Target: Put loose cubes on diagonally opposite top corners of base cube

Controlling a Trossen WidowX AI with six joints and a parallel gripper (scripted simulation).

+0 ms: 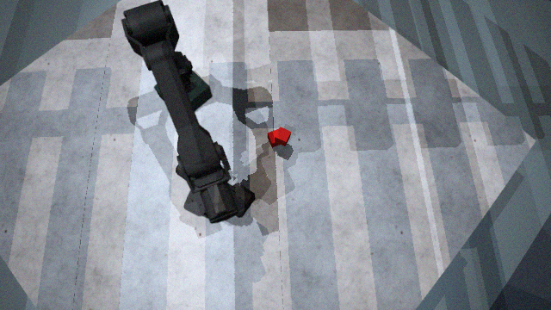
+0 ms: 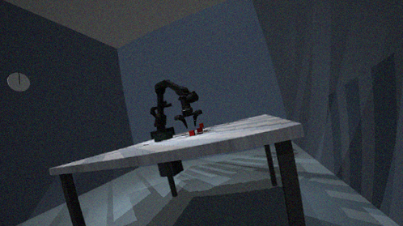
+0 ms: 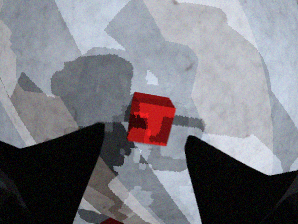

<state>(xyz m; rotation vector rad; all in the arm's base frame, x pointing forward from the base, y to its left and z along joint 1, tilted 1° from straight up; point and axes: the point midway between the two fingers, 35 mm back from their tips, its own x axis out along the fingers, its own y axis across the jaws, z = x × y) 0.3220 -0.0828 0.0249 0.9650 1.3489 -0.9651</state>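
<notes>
My gripper tip is 30 mm past the red cube, 220 mm to the right of it and 10 mm above it.
</notes>
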